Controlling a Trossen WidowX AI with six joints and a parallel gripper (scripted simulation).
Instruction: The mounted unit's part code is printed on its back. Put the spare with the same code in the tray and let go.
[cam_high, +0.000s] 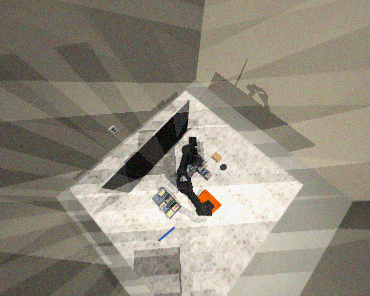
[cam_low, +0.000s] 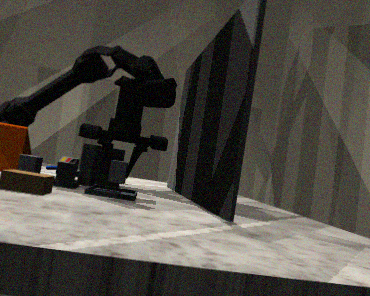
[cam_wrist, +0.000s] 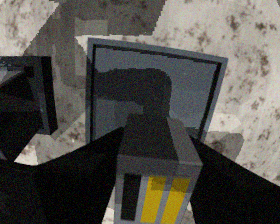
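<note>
The grey spare lies 20 mm above my gripper tip and 10 mm to the right of it. From my gripper tip the other things lie so: dark disc: 230 mm behind, 140 mm to the right, 30 mm below; wooden block: 160 mm to the right, 130 mm behind, 20 mm below; tray: 30 mm below, 10 mm to the right.
</note>
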